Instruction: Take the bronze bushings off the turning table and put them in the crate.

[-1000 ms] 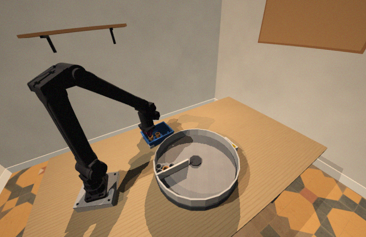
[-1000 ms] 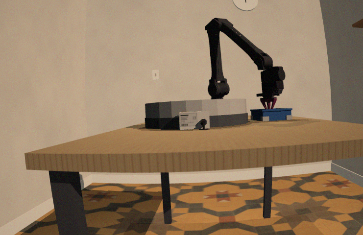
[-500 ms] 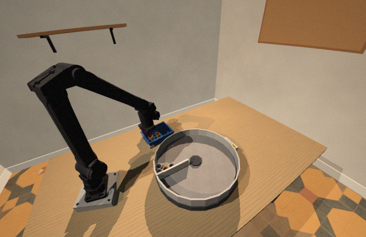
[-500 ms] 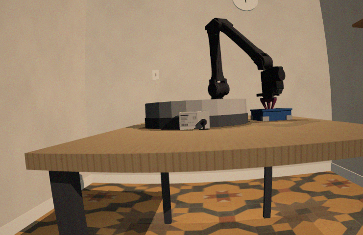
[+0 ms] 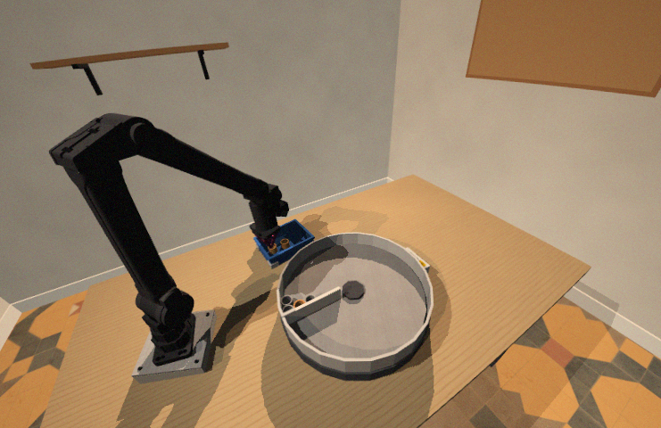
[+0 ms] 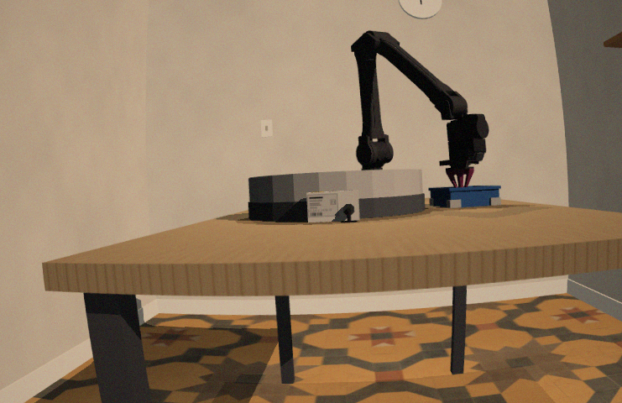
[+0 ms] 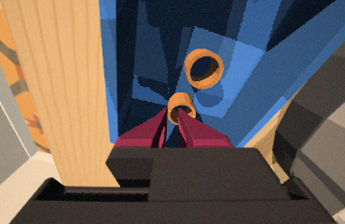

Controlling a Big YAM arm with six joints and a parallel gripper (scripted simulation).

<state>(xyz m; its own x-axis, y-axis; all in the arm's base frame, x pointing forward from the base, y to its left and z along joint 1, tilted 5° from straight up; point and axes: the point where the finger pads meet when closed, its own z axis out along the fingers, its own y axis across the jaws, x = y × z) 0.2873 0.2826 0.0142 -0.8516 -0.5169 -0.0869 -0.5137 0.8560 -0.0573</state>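
My gripper is now 6 cm short of the blue crate and 1 cm above it. Round my hand: grey turning table (32 cm to the right, 20 cm ahead, 2 cm above).
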